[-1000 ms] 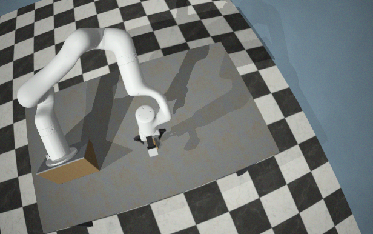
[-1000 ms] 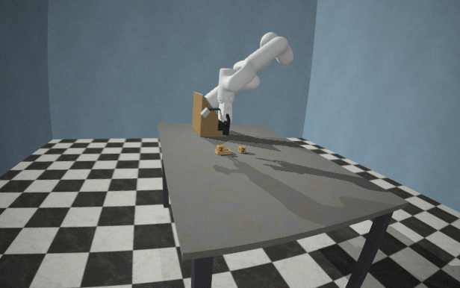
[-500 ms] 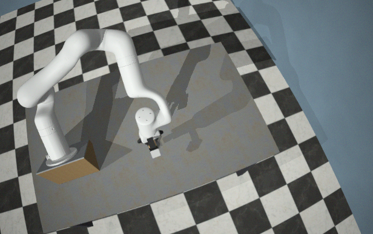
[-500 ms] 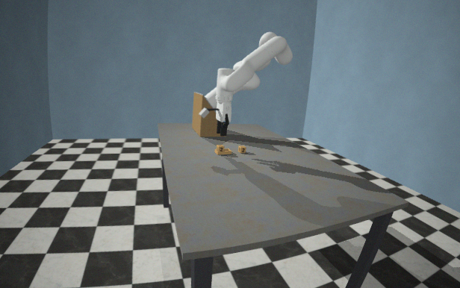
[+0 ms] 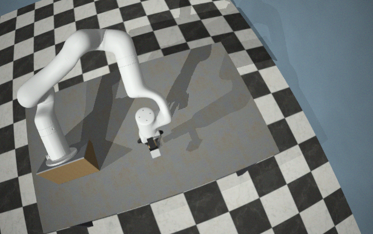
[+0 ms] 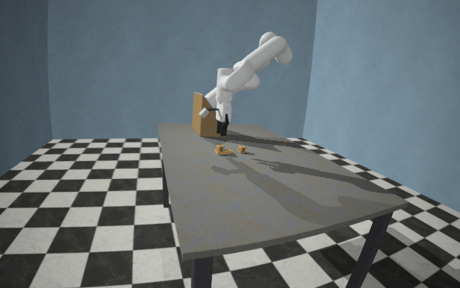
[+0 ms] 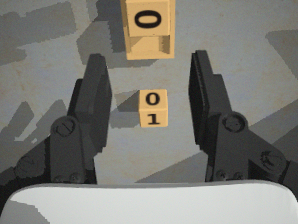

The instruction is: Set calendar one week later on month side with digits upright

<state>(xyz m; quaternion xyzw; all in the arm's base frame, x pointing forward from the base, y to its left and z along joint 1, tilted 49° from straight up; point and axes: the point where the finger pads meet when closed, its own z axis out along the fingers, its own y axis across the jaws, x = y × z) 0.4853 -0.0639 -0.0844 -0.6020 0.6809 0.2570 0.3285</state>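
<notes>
My hand is 11 cm above the tray and 2 cm to the right of it.
</notes>
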